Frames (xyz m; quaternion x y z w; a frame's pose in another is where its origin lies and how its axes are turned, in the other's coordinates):
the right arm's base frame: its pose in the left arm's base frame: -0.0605 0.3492 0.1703 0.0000 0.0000 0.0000 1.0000
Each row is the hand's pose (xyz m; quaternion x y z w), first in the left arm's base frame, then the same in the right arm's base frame.
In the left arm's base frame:
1: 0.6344 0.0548 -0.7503 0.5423 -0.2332 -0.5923 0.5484
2: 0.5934 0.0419 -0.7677 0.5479 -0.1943 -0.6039 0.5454
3: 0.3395 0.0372 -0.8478 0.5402 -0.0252 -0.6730 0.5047
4: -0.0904 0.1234 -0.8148 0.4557 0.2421 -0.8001 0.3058
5: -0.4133 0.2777 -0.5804 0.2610 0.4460 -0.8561 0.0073
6: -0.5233 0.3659 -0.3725 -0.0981 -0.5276 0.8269 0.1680
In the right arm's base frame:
1: 0.6949 -0.2944 -0.9206 0.5423 -0.2332 -0.5923 0.5484
2: 0.6539 -0.3073 -0.9380 0.5479 -0.1943 -0.6039 0.5454
3: 0.4000 -0.3120 -1.0181 0.5402 -0.0252 -0.6730 0.5047
4: -0.0299 -0.2258 -0.9851 0.4557 0.2421 -0.8001 0.3058
5: -0.3528 -0.0715 -0.7507 0.2610 0.4460 -0.8561 0.0073
6: -0.4628 0.0167 -0.5428 -0.0981 -0.5276 0.8269 0.1680

